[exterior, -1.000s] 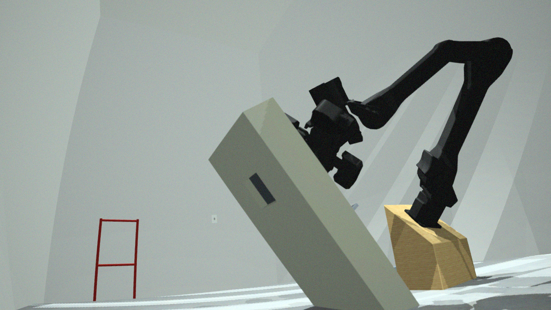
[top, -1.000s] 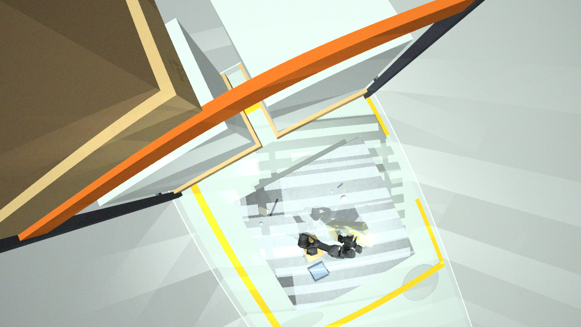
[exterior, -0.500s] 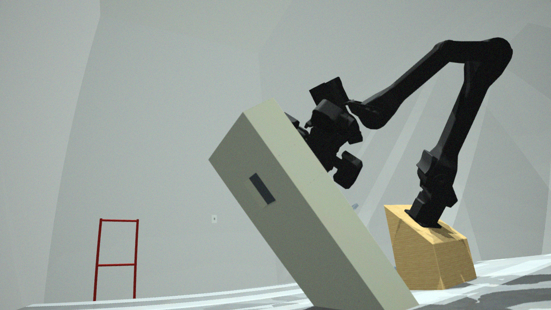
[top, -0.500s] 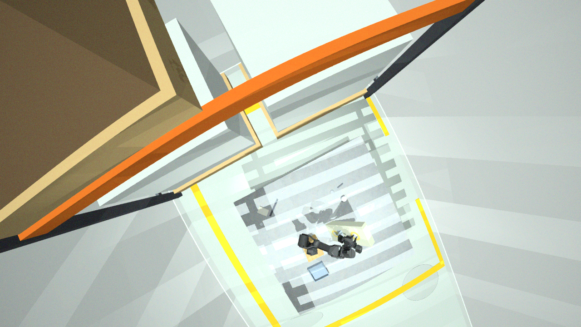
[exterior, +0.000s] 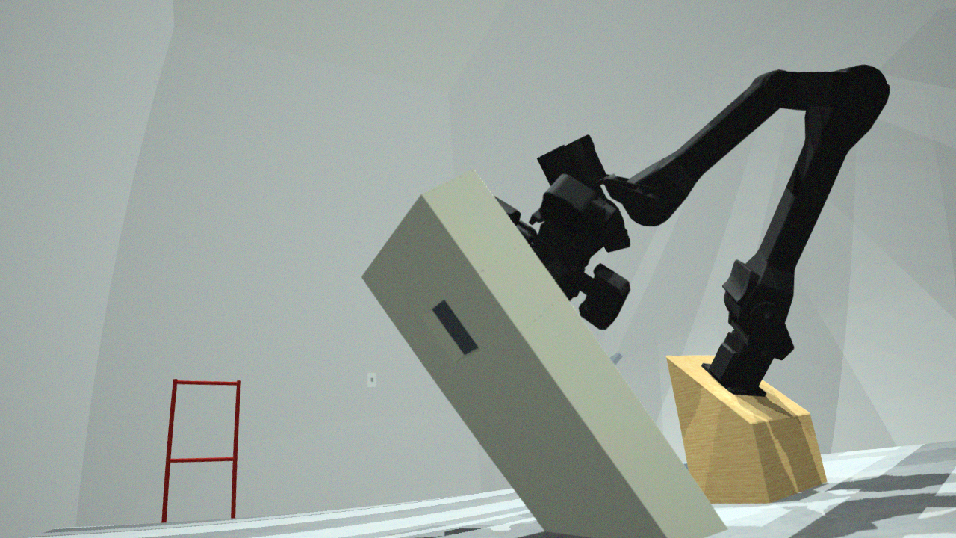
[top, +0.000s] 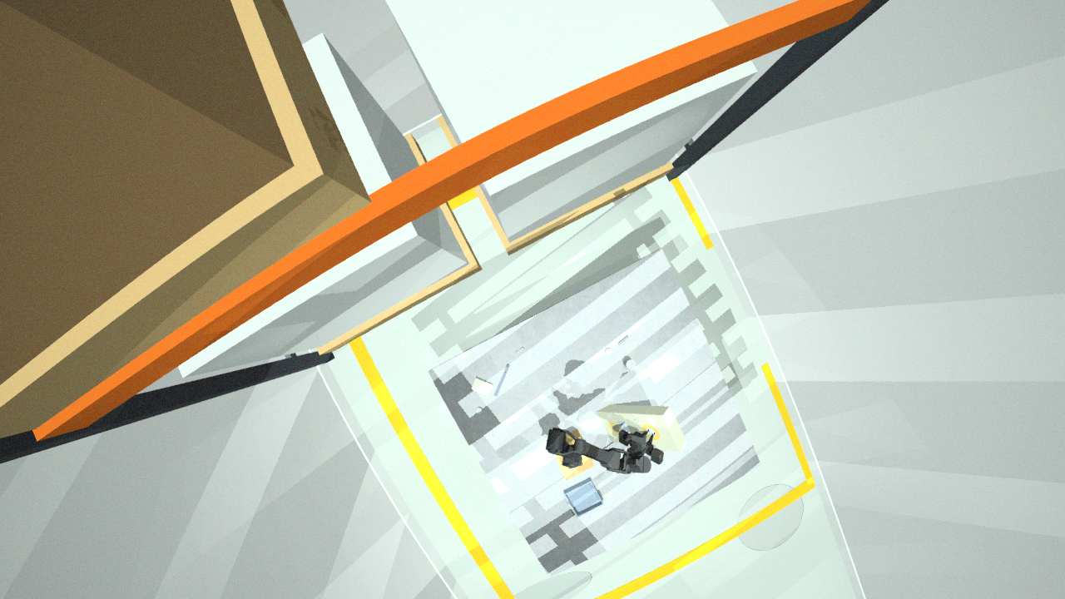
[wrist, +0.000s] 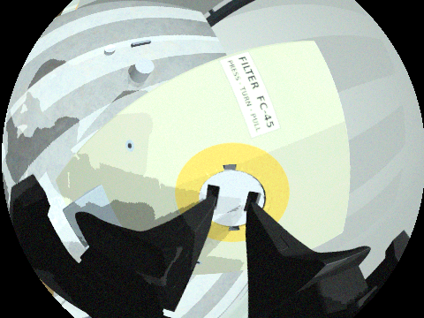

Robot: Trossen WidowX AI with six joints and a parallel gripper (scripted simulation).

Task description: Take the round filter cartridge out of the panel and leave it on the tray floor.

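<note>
The round filter cartridge is 20 mm ahead of my gripper tip and 10 mm below it. From my gripper tip the other things lie so: service panel: 30 mm behind, 90 mm below; then blue-grey tray: 380 mm behind, 330 mm to the right, 220 mm below.
</note>
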